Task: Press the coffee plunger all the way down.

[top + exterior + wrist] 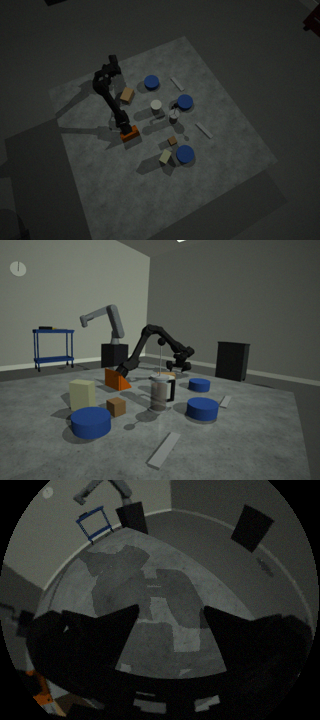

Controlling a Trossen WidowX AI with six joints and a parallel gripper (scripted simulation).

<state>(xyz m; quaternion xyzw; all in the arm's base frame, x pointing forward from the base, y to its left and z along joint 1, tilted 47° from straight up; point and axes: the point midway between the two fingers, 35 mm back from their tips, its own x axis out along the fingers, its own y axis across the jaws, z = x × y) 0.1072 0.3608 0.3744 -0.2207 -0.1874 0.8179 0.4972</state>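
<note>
Now: the glass coffee press 250 mm ahead of my gripper tip, 620 mm to the right of it and 120 mm above it. Round my gripper tip: tan box 60 mm ahead, 260 mm to the right, 20 mm above; then white cylinder 190 mm ahead, 490 mm to the right, 40 mm above; then small brown cube 140 mm ahead, 770 mm to the right, 20 mm above.
</note>
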